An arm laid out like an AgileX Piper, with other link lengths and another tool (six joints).
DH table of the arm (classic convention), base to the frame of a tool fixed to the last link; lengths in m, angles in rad. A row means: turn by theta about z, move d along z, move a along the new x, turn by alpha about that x. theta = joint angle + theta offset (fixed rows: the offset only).
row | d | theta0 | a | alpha
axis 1 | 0.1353 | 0 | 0 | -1.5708
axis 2 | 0 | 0.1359 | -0.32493 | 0
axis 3 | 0 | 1.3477 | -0.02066 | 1.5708
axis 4 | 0.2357 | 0 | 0 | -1.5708
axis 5 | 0 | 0 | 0 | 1.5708
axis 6 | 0.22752 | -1.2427 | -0.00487 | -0.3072
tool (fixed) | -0.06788 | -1.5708 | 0 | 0
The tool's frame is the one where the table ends.
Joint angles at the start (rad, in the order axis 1, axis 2, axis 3, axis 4, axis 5, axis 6): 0.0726 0.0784 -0.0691 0.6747 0.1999 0.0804
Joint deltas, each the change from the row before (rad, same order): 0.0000 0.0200 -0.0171 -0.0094 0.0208 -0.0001; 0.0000 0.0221 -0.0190 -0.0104 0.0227 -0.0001; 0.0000 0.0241 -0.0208 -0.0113 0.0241 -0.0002; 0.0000 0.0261 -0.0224 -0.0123 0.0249 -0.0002; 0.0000 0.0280 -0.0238 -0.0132 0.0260 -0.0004; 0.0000 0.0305 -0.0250 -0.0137 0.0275 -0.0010
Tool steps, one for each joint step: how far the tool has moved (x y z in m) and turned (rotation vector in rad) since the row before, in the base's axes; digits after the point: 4 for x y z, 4 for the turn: 0.0013 0.0021 0.0025 -0.0118 0.0184 0.0122; 0.0015 0.0022 0.0027 -0.0130 0.0201 0.0131; 0.0017 0.0023 0.0030 -0.0141 0.0215 0.0138; 0.0020 0.0023 0.0032 -0.0151 0.0226 0.0140; 0.0023 0.0023 0.0033 -0.0163 0.0241 0.0144; 0.0026 0.0023 0.0033 -0.0175 0.0266 0.0152
